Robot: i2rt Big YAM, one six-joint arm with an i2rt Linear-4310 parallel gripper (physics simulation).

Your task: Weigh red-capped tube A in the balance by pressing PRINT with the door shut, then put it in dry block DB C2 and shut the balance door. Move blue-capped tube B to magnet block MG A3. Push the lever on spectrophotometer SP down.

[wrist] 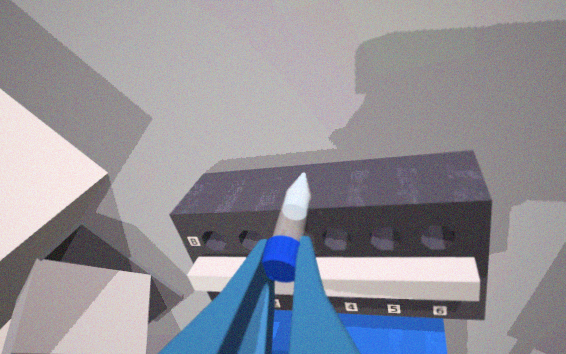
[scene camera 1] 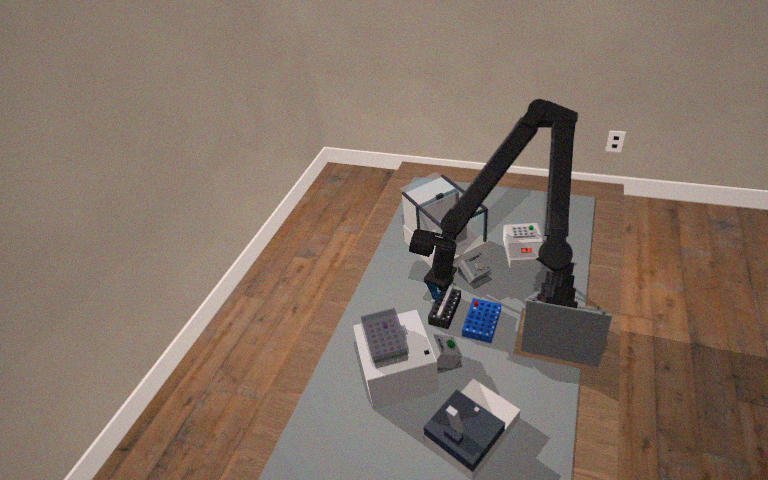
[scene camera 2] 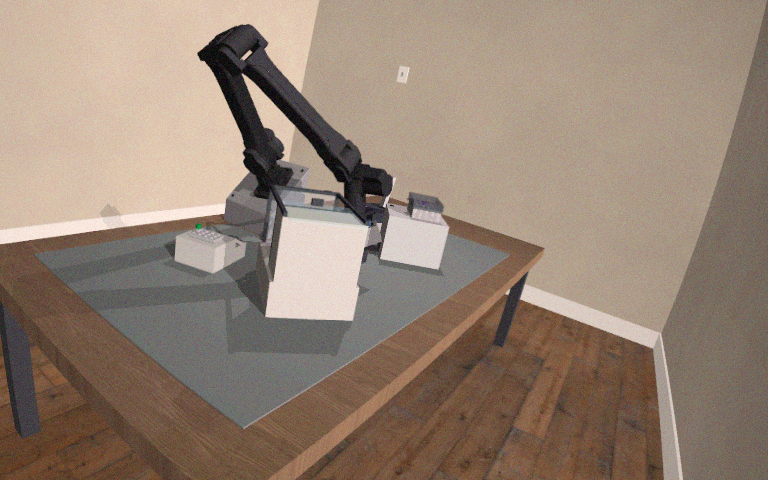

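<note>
My gripper [scene camera 1: 434, 296] [scene camera 2: 369, 223] [wrist: 287, 248] is shut on blue-capped tube B [wrist: 296, 212], pinching it at the cap. The tube's clear tip leans over magnet block MG [scene camera 1: 444, 309] [wrist: 400, 195], on its row B side; in the wrist view it covers the third B hole. The block is black with a white bar between its rows; its A row is mostly hidden behind the bar and fingers. A red-capped tube [scene camera 1: 475, 304] stands in the blue rack [scene camera 1: 481, 335]. The balance [scene camera 1: 415, 213] [scene camera 2: 317, 266] has a glass chamber; its door state is unclear. A dark instrument [scene camera 1: 470, 433] has a raised white lever [scene camera 1: 454, 420].
A white box [scene camera 1: 404, 379] [scene camera 2: 415, 243] carries a grey well block [scene camera 1: 385, 339] [scene camera 2: 425, 207] holding a purple-capped tube. A grey unit [scene camera 1: 447, 355] has a green button. Another grey unit [scene camera 1: 474, 269] stands beside the balance. A white keypad unit [scene camera 1: 521, 251] [scene camera 2: 198, 251] has a red display.
</note>
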